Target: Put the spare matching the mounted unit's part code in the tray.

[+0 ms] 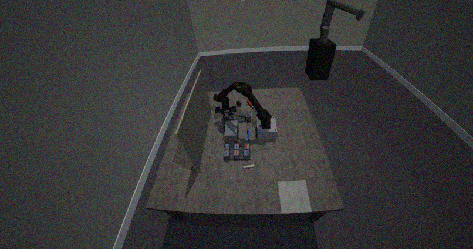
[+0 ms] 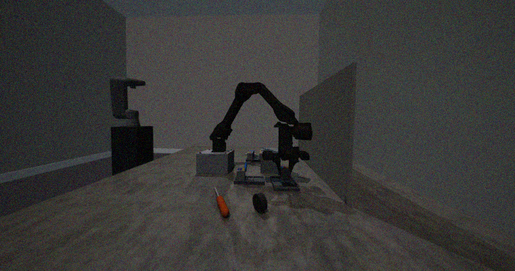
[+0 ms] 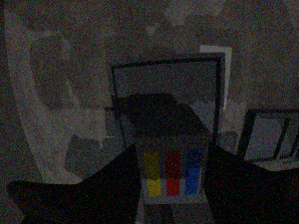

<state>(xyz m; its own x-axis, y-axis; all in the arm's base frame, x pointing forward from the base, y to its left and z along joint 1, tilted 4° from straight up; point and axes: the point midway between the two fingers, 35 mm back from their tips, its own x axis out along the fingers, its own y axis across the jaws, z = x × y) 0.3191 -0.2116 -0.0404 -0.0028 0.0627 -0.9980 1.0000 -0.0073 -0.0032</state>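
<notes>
My gripper tip is 30 mm above the dark-rimmed tray. The rest, counted from my gripper tip: grey mounted unit (220 mm to the left, 40 mm behind, 20 mm above); then tall dark panel (200 mm ahead, 190 mm to the left, 190 mm above).
</notes>
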